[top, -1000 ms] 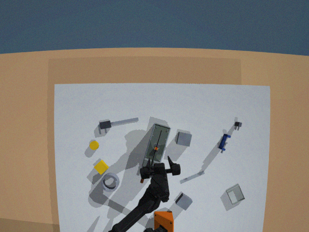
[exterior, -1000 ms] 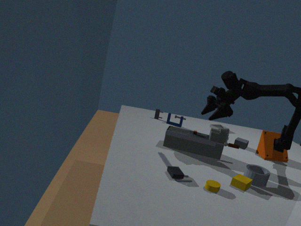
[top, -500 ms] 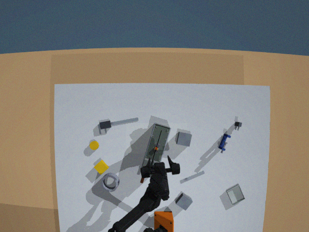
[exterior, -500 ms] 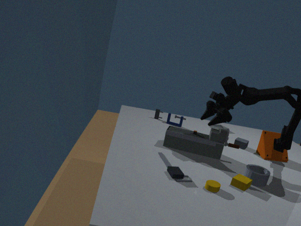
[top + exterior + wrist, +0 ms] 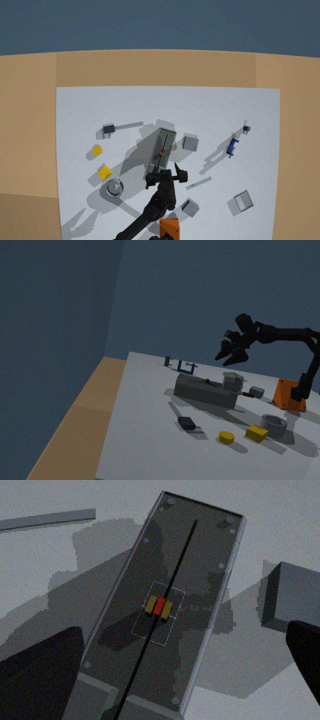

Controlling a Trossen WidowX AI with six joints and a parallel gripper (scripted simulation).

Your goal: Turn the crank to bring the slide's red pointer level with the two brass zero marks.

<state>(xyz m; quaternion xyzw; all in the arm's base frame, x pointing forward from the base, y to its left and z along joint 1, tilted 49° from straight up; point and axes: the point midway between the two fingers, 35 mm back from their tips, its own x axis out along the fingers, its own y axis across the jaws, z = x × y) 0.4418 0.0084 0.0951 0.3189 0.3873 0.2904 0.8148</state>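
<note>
Right now my gripper tip is 140 mm past the brown crank handle, 70 mm to the right of it and 100 mm above it. Round my gripper tip: flat grey bar (120 mm behind, 210 mm to the right, 160 mm below); red pointer (30 mm ahead, 20 mm to the left, 80 mm below); yellow block (130 mm behind, 320 mm to the left, 150 mm below).
</note>
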